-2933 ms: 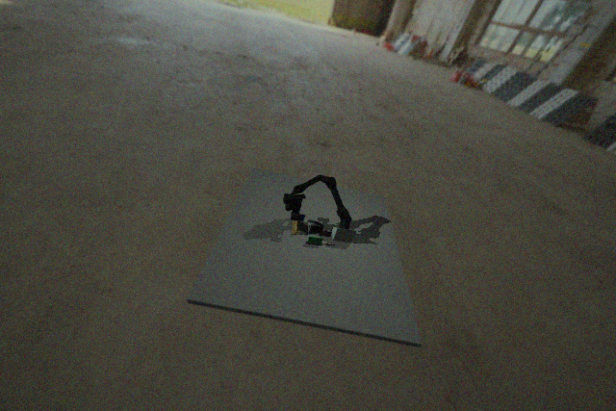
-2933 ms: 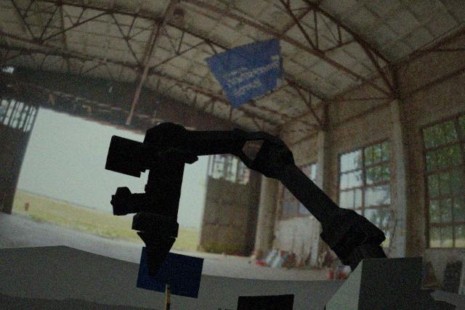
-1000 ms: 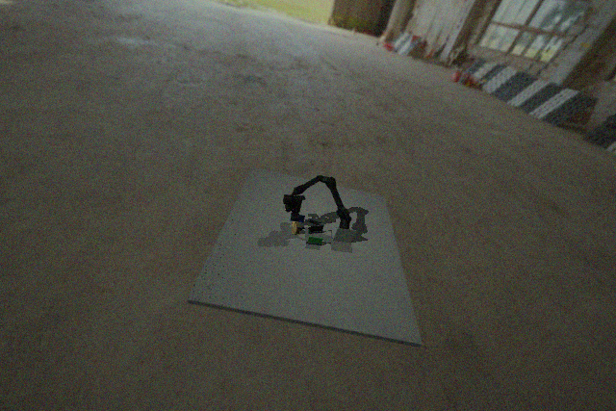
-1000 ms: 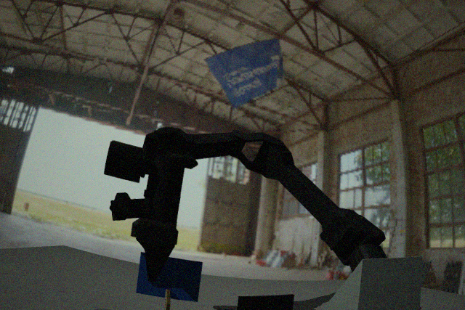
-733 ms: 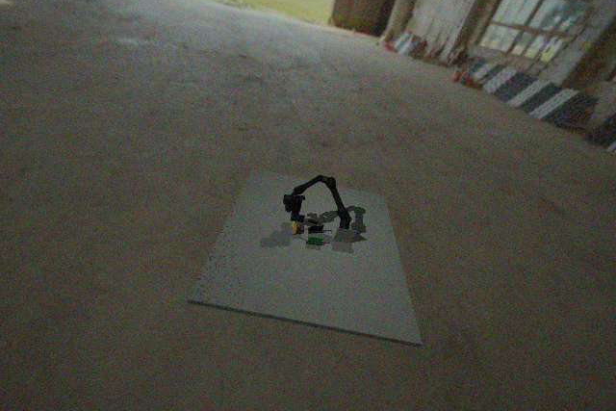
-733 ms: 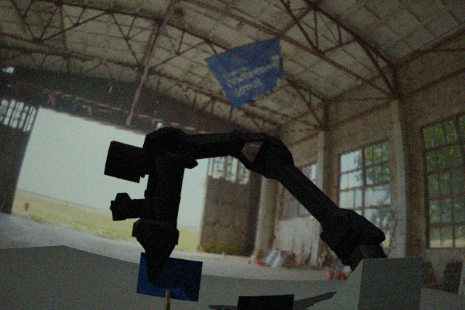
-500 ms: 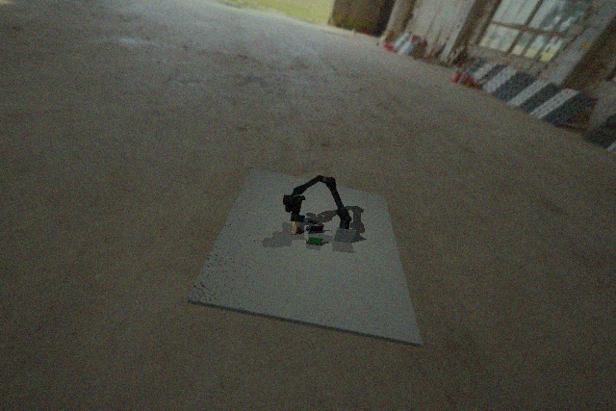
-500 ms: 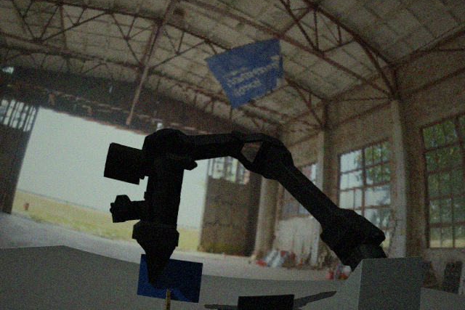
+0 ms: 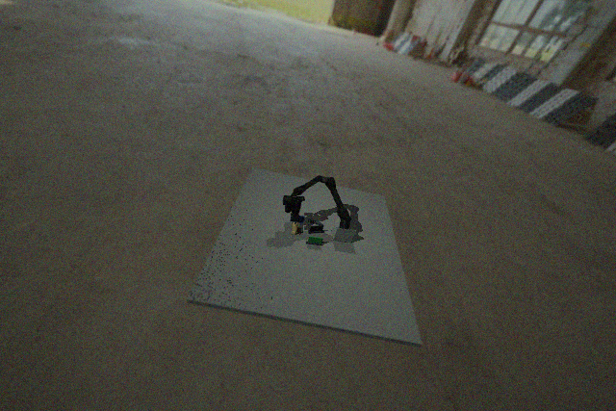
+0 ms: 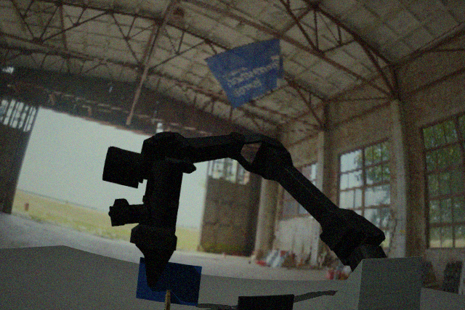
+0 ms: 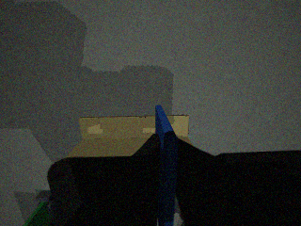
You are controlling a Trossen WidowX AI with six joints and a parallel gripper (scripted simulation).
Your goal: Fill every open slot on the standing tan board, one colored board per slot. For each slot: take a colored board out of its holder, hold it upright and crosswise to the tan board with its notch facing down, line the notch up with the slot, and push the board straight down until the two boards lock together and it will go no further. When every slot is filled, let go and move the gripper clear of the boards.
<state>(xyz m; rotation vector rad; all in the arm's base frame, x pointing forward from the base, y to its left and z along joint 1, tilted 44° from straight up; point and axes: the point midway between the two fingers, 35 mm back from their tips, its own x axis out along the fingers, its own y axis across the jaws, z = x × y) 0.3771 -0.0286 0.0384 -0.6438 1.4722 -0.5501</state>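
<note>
Right now the tan board is 3 cm below my gripper tip, 3 cm behind it and 2 cm to the left of it. Round my gripper tip: green board 17 cm behind, 15 cm to the left, 3 cm below; dark flat piece 18 cm behind, 4 cm to the left, 3 cm below; blue board 3 cm behind.
</note>
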